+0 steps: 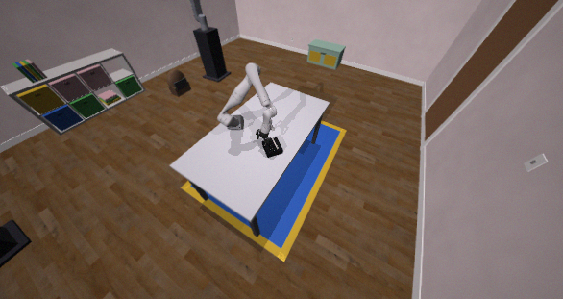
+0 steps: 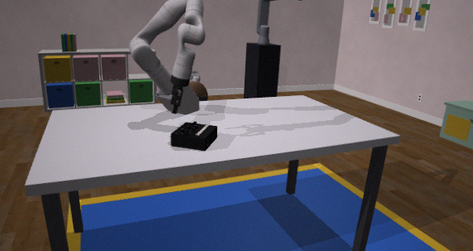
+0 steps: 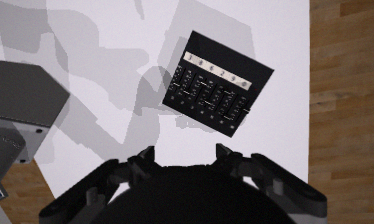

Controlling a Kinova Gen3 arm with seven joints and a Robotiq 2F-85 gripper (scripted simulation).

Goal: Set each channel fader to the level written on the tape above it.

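My gripper is now 11 cm short of the master fader cap, 2 cm to the right of it and 7 cm above it.
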